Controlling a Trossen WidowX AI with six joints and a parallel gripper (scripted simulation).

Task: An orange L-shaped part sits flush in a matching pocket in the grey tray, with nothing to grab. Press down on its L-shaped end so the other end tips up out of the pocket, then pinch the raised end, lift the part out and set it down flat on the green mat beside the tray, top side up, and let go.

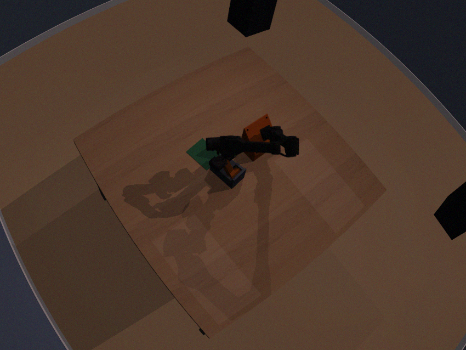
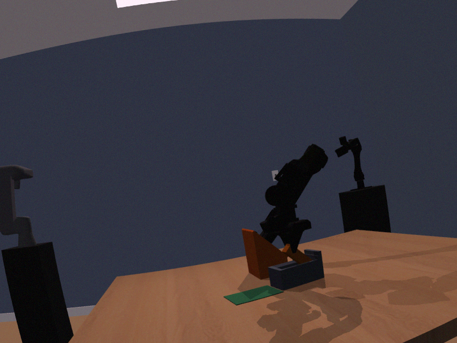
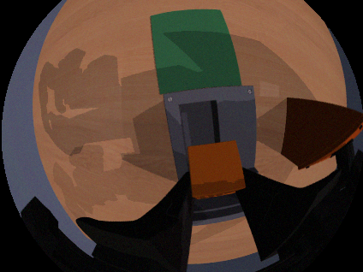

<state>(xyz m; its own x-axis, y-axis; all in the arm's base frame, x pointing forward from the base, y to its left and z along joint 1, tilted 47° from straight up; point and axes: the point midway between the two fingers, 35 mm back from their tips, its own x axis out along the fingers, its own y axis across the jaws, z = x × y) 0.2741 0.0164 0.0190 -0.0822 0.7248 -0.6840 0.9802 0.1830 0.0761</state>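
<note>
The green mat lies 14 cm to the right of my gripper tip, 12 cm below it and 1 cm ahead of it. Round my gripper tip: orange L-shaped part (3 cm to the left, 3 cm below, 2 cm behind).
</note>
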